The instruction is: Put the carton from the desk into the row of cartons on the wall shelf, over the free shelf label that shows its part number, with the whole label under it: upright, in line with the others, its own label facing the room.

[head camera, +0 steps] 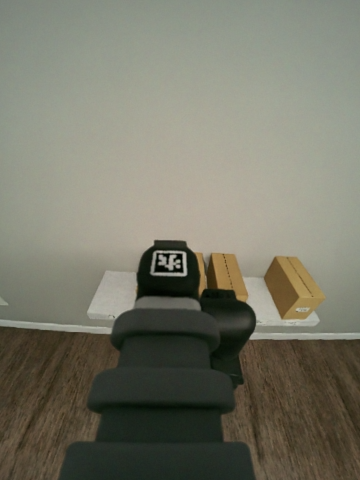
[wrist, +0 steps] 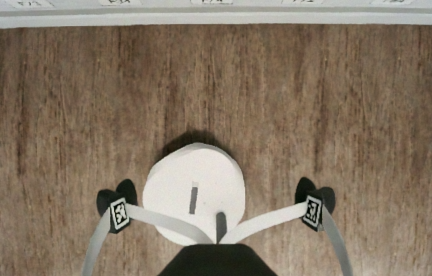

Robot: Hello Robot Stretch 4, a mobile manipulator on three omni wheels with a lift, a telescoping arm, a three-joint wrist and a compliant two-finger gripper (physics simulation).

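Places are measured from the robot's base along level axes (x ahead, y left, z up), in metres.
Pixels of known places: hand, its tool point: [wrist: 216, 199]; robot's base, origin of its link: [wrist: 197, 187].
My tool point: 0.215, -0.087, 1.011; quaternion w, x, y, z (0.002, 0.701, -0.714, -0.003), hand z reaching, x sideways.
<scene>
Ahead of a thing's pixels: the offset from my tool point to its top centre, as dx, dy, dz. Level surfaces: height alone.
My gripper [wrist: 216, 204] is open and empty, its two fingers wide apart and pointing down over the floor, below the labelled edge in the wrist view. In the head view the arm hides the fingers. The white wall shelf [head camera: 111, 292] [wrist: 170, 3] shows cut-off front labels; F73, F34 and F74 are partly readable from the left. One carton @[+0.417, +0.000, -0.069] [head camera: 200, 265] stands upright, mostly hidden by the wrist. Another carton @[+0.415, -0.168, -0.069] [head camera: 227, 274] stands close to its right, its front hidden. I cannot tell which is the task's carton; no part number on a carton is readable.
A carton @[+0.409, -0.501, -0.069] [head camera: 292, 285] stands at the right end, its small label facing the room. A tan sliver shows left of the wrist. The telescoping arm [head camera: 160, 390] covers the shelf's middle. The round white base [wrist: 175, 175] is on the wooden floor @[dz -1.039] [wrist: 75, 100]. The wall [head camera: 175, 125] rises behind.
</scene>
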